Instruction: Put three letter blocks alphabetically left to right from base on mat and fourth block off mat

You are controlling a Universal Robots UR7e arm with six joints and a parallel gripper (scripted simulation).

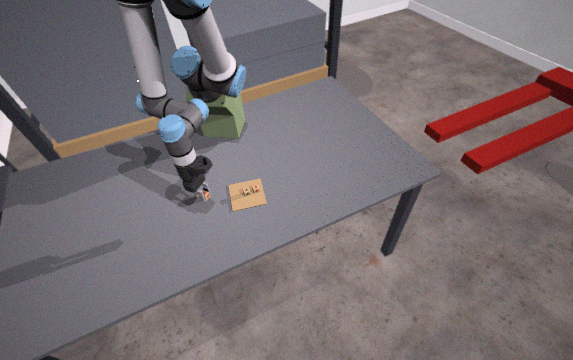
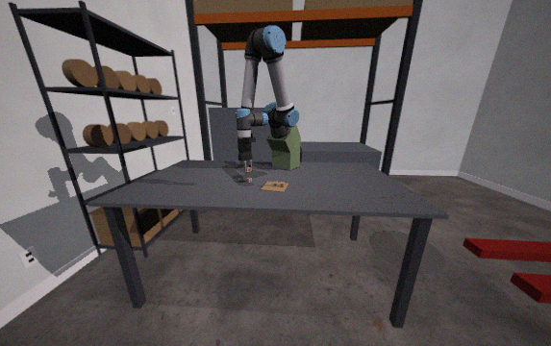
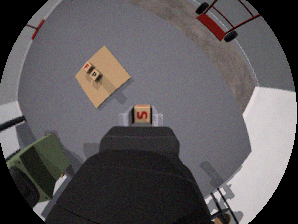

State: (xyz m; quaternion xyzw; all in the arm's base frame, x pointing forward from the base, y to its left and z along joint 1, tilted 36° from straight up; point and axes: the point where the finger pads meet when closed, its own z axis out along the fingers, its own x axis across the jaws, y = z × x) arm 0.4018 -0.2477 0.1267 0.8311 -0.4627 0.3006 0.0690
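Right now the tan mat is 20 mm ahead of my hand, 160 mm to the left of it and 120 mm below it.
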